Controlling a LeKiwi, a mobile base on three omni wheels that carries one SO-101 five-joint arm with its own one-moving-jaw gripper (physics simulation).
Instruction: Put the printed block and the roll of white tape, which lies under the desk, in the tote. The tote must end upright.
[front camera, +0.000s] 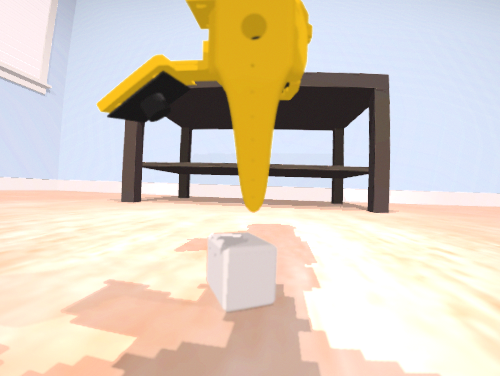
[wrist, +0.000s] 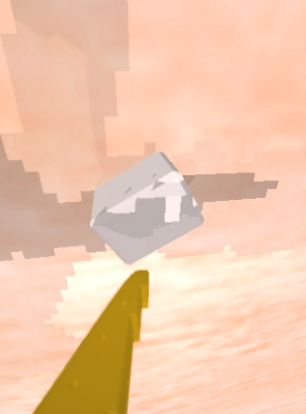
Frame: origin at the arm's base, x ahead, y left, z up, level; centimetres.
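Where they show: hand at its tool point: (front camera: 254, 201) (wrist: 148, 283).
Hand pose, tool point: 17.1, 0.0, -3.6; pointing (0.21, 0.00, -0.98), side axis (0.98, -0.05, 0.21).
Note:
Things, the pixels of their centre, and the offset from my tool point, as dx, dy, dz. "pt": a spot on its surface instead.
- printed block at the middle of its body: (wrist: 144, 206) (front camera: 238, 266) +0.5, +0.8, -3.8
- dark brown desk at a spot on its surface: (front camera: 379, 150) pt +58.8, -37.8, +14.3
The printed block (front camera: 250, 277) (wrist: 145, 220), whitish-grey with darker patches, rests on the floor in the lower middle of the front view. In the wrist view it lies just past the fixed jaw's tip. My gripper (front camera: 254, 206) (wrist: 144, 275) points down, its visible tip drawn above the block in the front view, with a gap between. One notched jaw shows in the wrist view; the moving jaw is out of that picture. The gripper is open and holds nothing. The white tape roll and the tote do not show in either view.
A dark brown desk (front camera: 379, 150) with a low shelf (front camera: 300, 170) stands on the floor behind the block, in front of a light blue wall (front camera: 440, 110). The arm hides part of the desk. A window (front camera: 25, 35) with a white blind is at the upper left.

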